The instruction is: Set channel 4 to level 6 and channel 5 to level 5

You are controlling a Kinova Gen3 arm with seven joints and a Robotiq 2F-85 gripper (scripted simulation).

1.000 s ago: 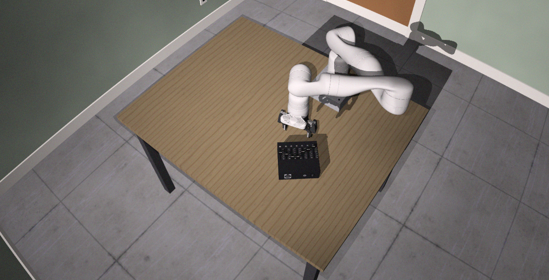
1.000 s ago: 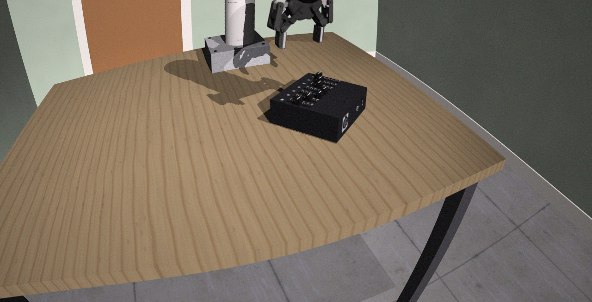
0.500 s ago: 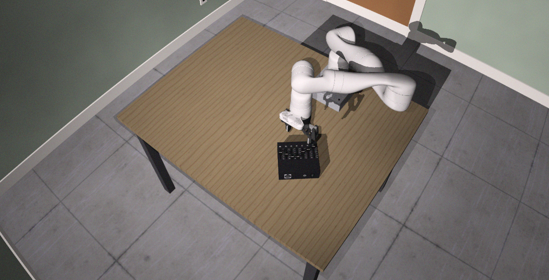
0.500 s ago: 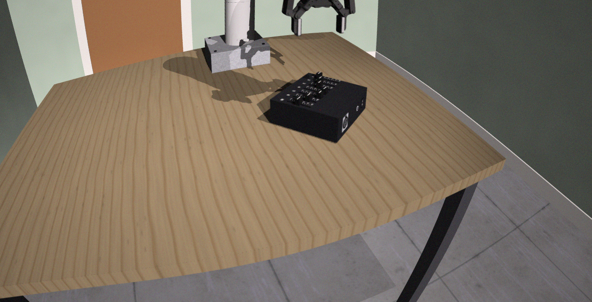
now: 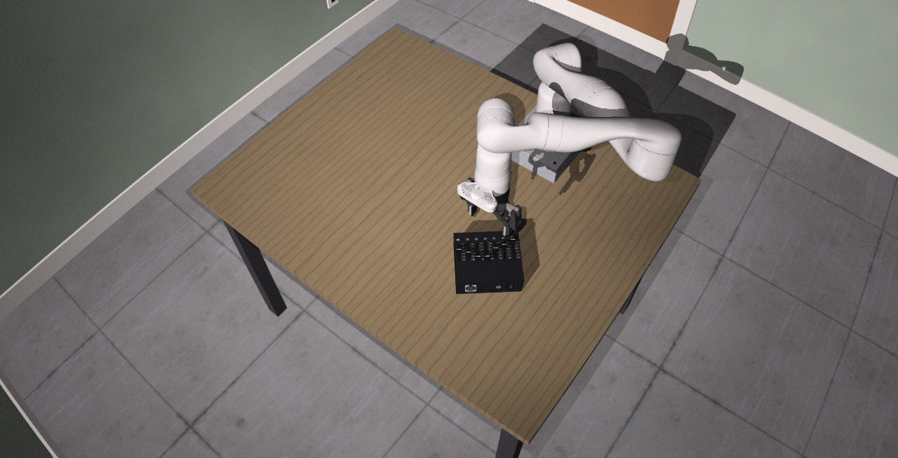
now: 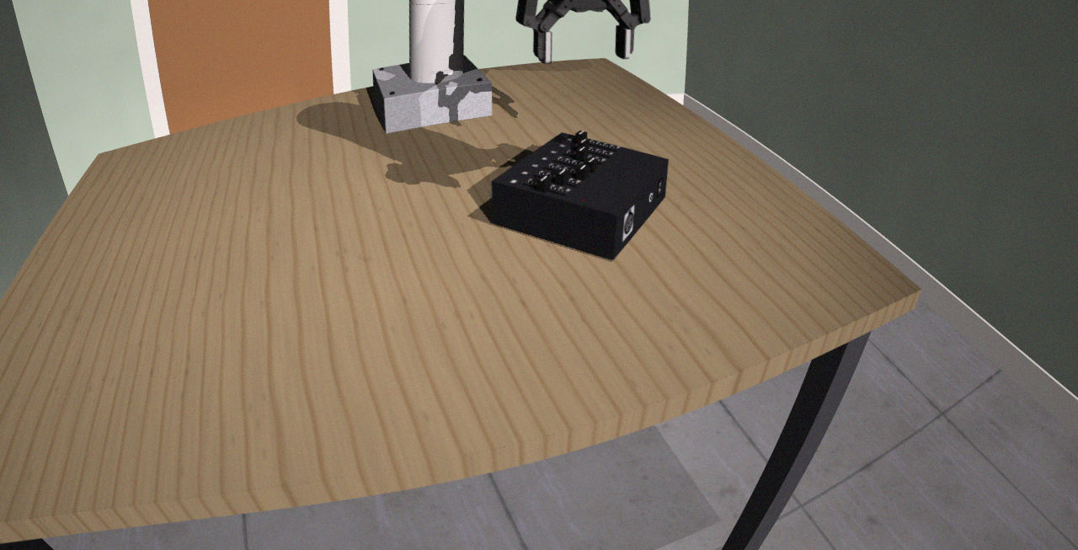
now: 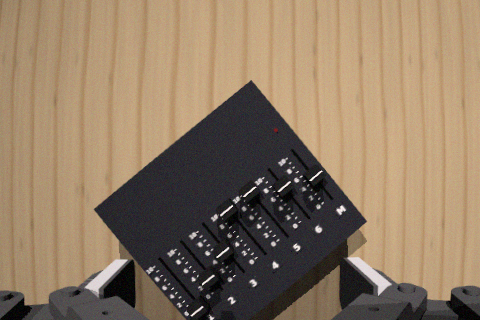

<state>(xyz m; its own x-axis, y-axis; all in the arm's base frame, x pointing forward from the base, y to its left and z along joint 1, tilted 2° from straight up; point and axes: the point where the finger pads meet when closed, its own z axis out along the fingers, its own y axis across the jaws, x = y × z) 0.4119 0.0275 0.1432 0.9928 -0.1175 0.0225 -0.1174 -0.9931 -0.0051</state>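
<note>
My hand is 13 cm above the channel 4 fader cap, 1 cm to the right of it and 1 cm short of it. Round my hand: channel 5 fader cap: 13 cm below, 2 cm ahead, 1 cm to the right.
</note>
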